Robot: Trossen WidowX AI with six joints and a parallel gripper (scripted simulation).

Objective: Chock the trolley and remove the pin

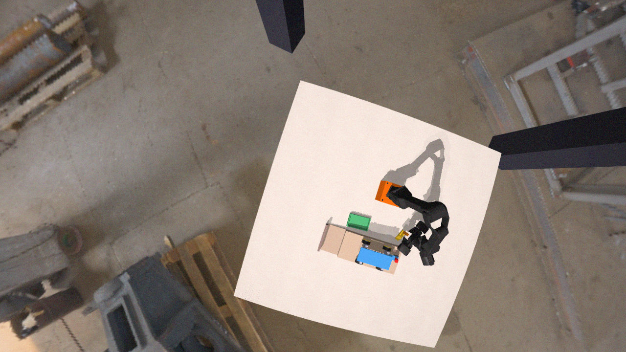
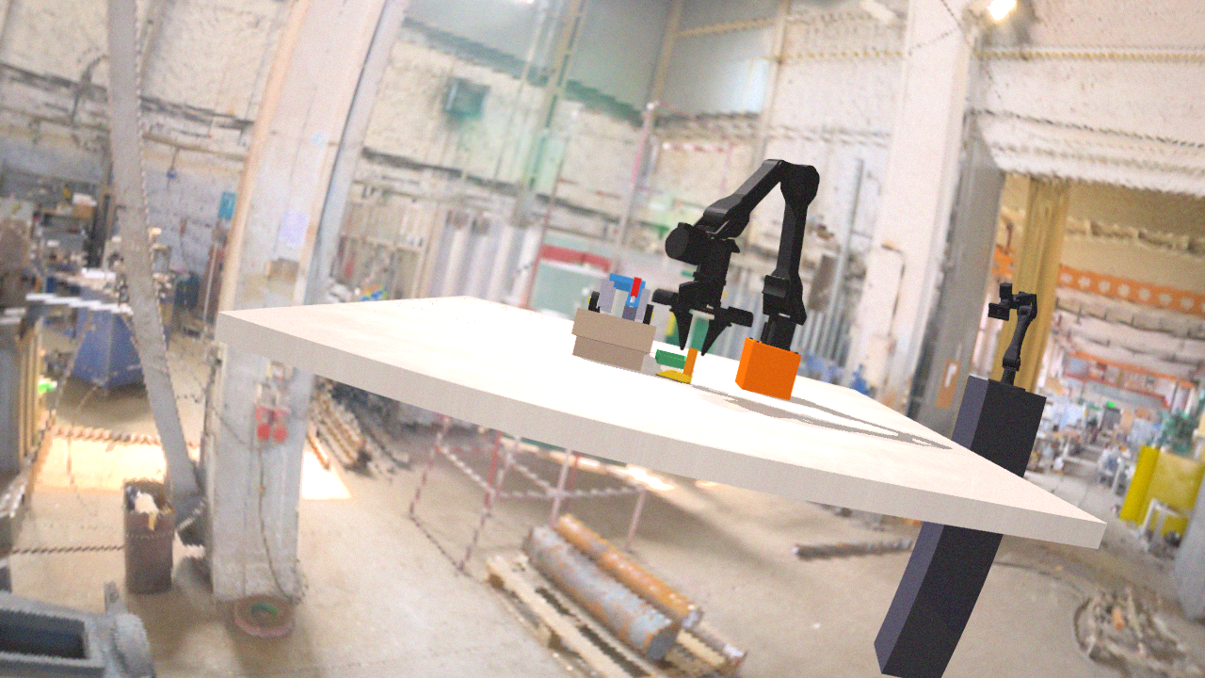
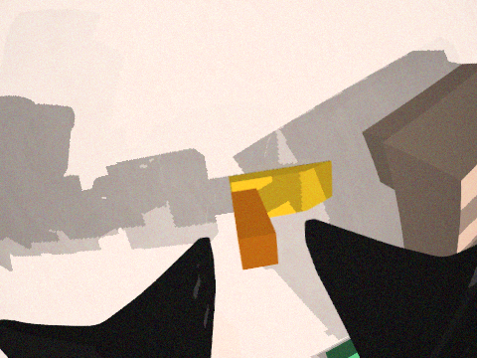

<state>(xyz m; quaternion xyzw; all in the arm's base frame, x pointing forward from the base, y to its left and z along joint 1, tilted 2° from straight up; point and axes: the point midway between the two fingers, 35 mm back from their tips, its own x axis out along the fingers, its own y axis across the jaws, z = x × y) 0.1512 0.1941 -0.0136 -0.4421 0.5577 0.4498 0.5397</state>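
My gripper tip is now 20 mm short of the yellow chock and 40 mm above it. From my gripper tip the other things lie so: red-headed stop pin 140 mm ahead, 20 mm to the right, 70 mm above; ramp block 180 mm ahead, 130 mm to the right, 10 mm below; blue trolley 180 mm ahead, 120 mm to the right, 50 mm above.
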